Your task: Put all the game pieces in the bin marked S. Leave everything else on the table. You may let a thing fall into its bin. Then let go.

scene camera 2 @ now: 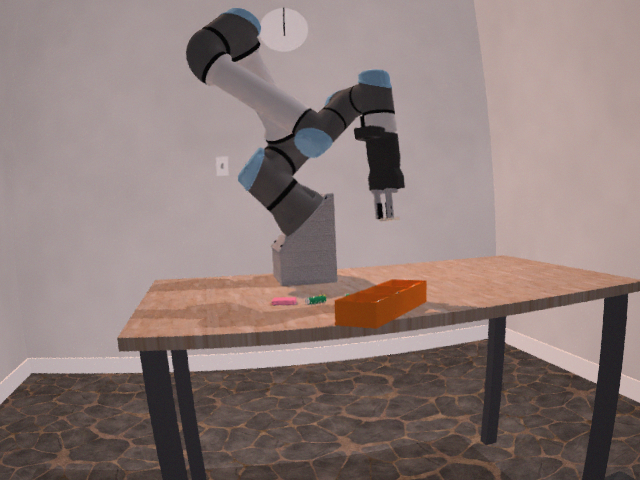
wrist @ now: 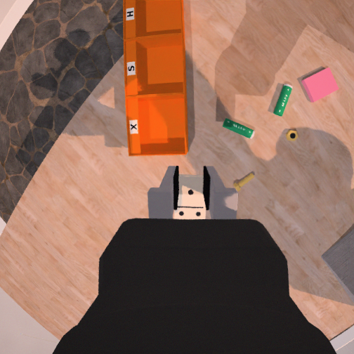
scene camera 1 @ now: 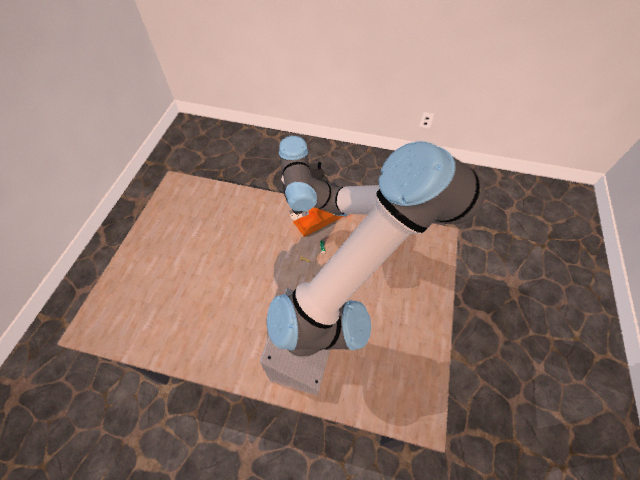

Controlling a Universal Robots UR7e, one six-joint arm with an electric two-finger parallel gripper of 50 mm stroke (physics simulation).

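Where they show: gripper, fingertip midpoint: (scene camera 2: 385,218) (scene camera 1: 303,212); arm's base at its link origin: (scene camera 2: 304,216).
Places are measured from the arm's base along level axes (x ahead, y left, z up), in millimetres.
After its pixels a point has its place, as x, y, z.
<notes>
A cream domino (wrist: 190,200) (scene camera 2: 389,219) @[418, 79, -2] with black dots is the game piece in view. My gripper (wrist: 190,179) (scene camera 2: 384,210) @[407, 73, -1] is shut on it and holds it high above the table. The orange three-part box (scene camera 2: 356,313) @[620, -78, -156] (scene camera 1: 316,225) @[457, 37, -145] stands on the table. Its middle compartment, marked S (wrist: 131,84), lies ahead of the fingers in the wrist view, beyond the compartment marked X (wrist: 133,142). The part of the S floor that shows has no piece on it. The gripper is mostly hidden by the arm in scene camera 1.
Compartment H (wrist: 131,27) is past S. Right of the box in the wrist view lie two green batteries (wrist: 238,128) (wrist: 283,100), a pink block (wrist: 320,84) (scene camera 2: 284,301) @[349, -148, -173], a brass nut (wrist: 292,135) and a brass bolt (wrist: 245,180) (scene camera 1: 305,259) @[317, 54, -172]. The box walls stand above the table.
</notes>
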